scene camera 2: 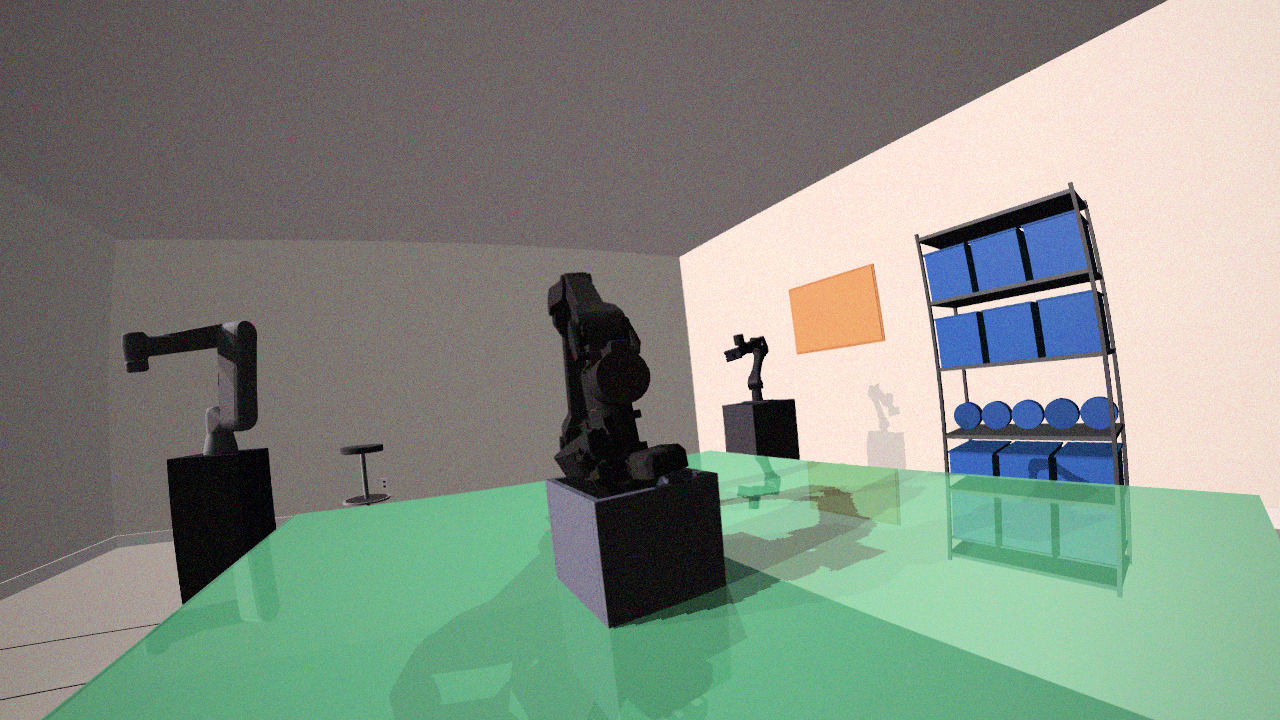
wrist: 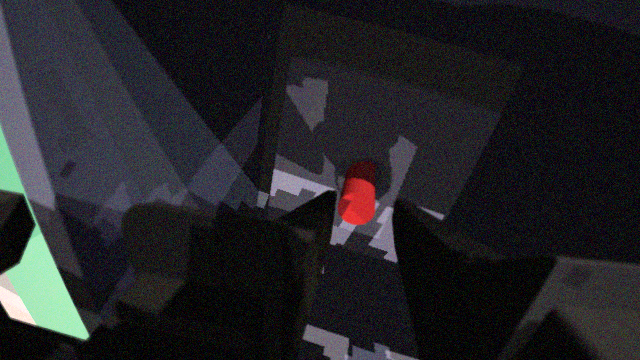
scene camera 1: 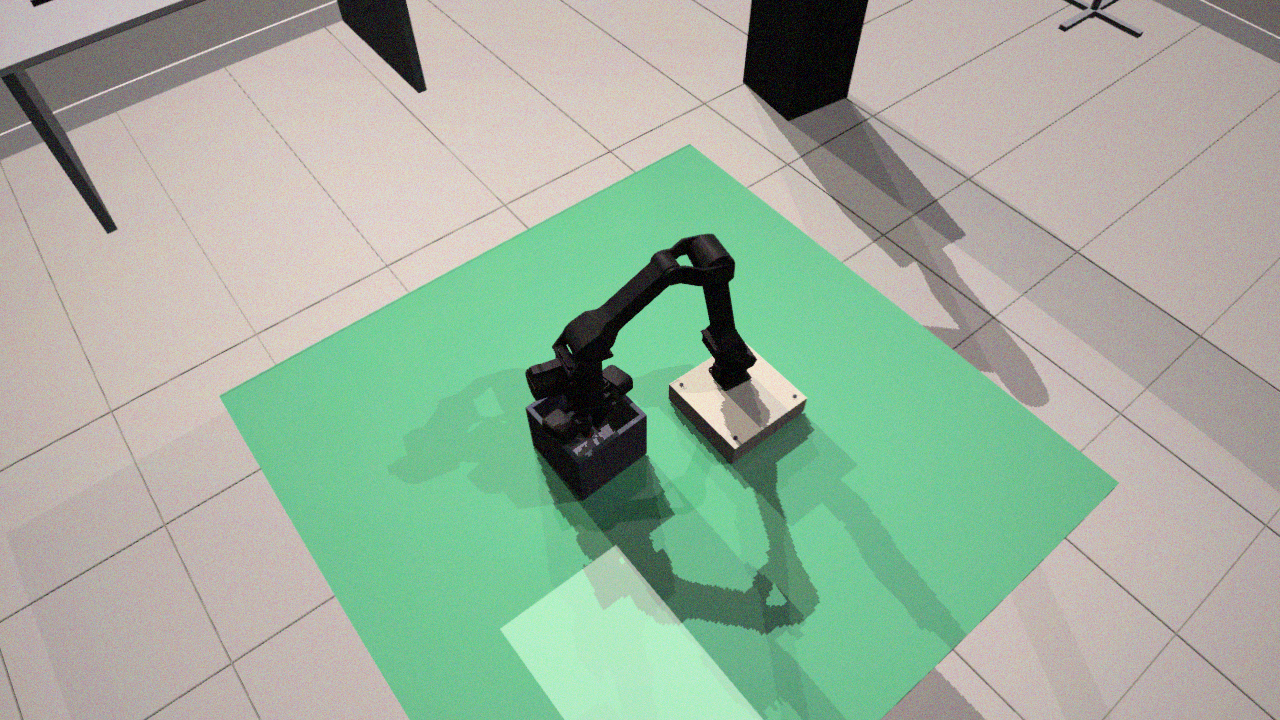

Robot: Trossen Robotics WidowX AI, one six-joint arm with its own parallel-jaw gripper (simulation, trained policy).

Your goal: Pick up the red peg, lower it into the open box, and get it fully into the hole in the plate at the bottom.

Path:
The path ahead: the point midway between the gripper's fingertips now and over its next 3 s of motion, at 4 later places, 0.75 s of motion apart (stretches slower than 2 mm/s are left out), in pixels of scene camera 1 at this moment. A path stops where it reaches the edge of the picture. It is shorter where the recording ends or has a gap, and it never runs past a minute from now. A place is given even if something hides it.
My gripper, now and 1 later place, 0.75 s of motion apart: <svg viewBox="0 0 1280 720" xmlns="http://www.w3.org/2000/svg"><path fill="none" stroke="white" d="M590 431L582 422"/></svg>

